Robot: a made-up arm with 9 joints. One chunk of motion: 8 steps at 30 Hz.
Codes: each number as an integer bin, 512 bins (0 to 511) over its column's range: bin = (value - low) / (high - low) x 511, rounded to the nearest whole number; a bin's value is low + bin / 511 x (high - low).
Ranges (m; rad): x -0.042..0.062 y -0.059..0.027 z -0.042..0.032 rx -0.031..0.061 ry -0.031..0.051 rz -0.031..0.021
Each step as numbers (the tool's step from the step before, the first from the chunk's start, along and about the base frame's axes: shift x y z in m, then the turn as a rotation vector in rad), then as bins.
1 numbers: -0.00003 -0.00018 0.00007 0.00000 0.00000 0.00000
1 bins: 206 350 291 172 193 305
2 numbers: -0.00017 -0.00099 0.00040 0.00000 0.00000 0.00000
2 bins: 206 345 293 172 193 305
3 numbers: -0.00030 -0.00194 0.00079 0.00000 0.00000 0.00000
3 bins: 205 339 295 172 193 305
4 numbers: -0.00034 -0.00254 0.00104 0.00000 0.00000 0.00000
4 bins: 205 335 297 172 193 305
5 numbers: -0.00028 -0.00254 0.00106 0.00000 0.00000 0.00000
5 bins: 205 335 297 172 193 305
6 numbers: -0.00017 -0.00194 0.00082 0.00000 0.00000 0.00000
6 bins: 206 339 296 172 193 305
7 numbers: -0.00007 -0.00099 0.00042 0.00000 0.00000 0.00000
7 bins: 206 345 293 172 193 305
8 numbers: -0.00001 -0.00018 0.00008 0.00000 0.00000 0.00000
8 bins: 206 350 291 172 193 305
